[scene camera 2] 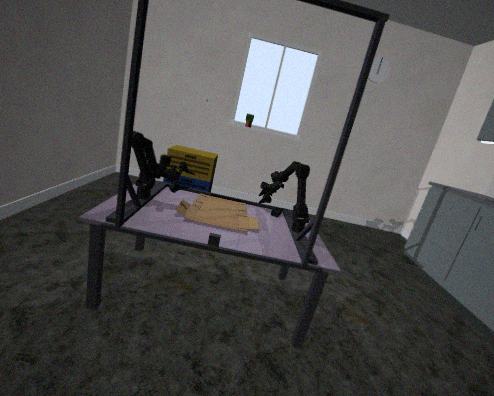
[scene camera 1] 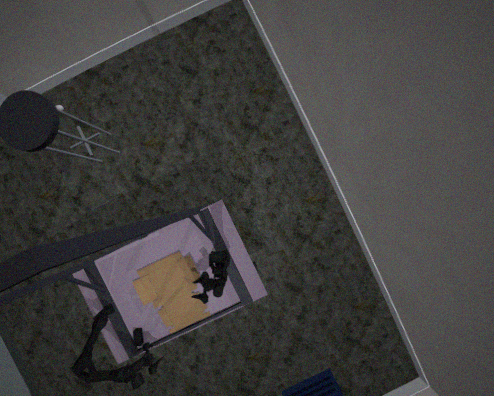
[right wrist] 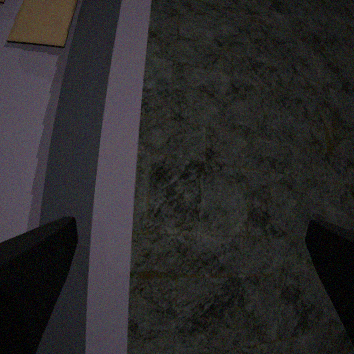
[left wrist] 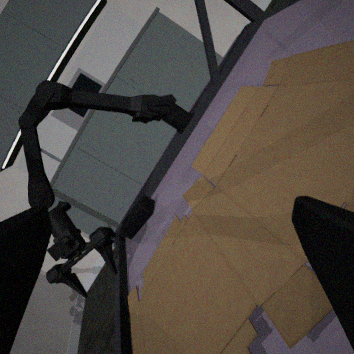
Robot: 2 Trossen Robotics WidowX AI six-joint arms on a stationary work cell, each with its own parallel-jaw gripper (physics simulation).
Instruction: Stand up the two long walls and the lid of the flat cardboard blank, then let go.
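Places are measured from the left arm's base along level axes (x ahead, y left, z up), in millimetres.
Pixels of known places: left gripper, fingertip midpoint: (scene camera 2: 191,181) (scene camera 1: 192,289) (left wrist: 172,213); right gripper, fingertip midpoint: (scene camera 2: 258,199) (scene camera 1: 161,349) (right wrist: 194,231) (left wrist: 100,285); left arm's base at its link origin: (scene camera 2: 142,197); right arm's base at its link origin: (scene camera 2: 297,230) (scene camera 1: 109,309) (left wrist: 185,122).
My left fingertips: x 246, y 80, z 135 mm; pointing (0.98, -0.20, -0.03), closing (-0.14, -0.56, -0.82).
Ahead of a thing's pixels: the offset from my left fingertips to its top centre. "pt": to the spot under its first point. Level surfaces: height alone.
The tan cardboard blank (scene camera 1: 172,292) (scene camera 2: 220,212) (left wrist: 235,200) (right wrist: 44,25) lies mostly flat on the table. Its long panels and lid look low; which panel is which is hard to tell. In scene camera 2, a small flap @(pt dx -4, dy -77, dz -137 mm) (scene camera 2: 184,206) at its left end is tilted up. My left gripper (scene camera 1: 195,288) (scene camera 2: 185,181) (left wrist: 172,213) is open and empty, above the blank's end near that flap. My right gripper (scene camera 1: 159,365) (scene camera 2: 260,198) (left wrist: 100,285) (right wrist: 194,231) is open and empty, beyond the table's long edge and apart from the blank.
The lavender table @(dz -154 mm) (scene camera 1: 256,282) (scene camera 2: 270,245) has a dark frame with upright posts (scene camera 2: 345,135). A small dark block @(dx +212, dy -448, dz -97 mm) (scene camera 2: 214,240) sits at its near edge, and another dark block @(dx +574, dy +191, dz -119 mm) (scene camera 2: 276,212) (left wrist: 138,217) by the far edge. A yellow and blue cabinet (scene camera 2: 192,164) stands behind.
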